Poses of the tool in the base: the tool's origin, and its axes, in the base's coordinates. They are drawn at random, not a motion.
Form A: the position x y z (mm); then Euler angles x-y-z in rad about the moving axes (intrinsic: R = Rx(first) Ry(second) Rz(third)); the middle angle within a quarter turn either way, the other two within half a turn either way.
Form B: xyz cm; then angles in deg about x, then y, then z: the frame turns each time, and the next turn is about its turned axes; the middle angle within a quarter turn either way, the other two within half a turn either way. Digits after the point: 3 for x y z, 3 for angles.
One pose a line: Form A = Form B
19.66, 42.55, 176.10, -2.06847, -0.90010, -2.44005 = 1.966, 4.255, 17.610, -118.515, -51.572, -139.805
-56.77, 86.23, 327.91, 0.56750, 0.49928, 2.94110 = -5.677, 8.623, 32.791, 32.515, 28.607, 168.513
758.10, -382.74, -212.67, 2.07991, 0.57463, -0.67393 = 75.810, -38.274, -21.267, 119.170, 32.924, -38.613
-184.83, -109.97, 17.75, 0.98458, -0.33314, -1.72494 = -18.483, -10.997, 1.775, 56.412, -19.088, -98.832
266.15, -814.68, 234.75, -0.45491, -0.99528, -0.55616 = 26.615, -81.468, 23.475, -26.064, -57.025, -31.866
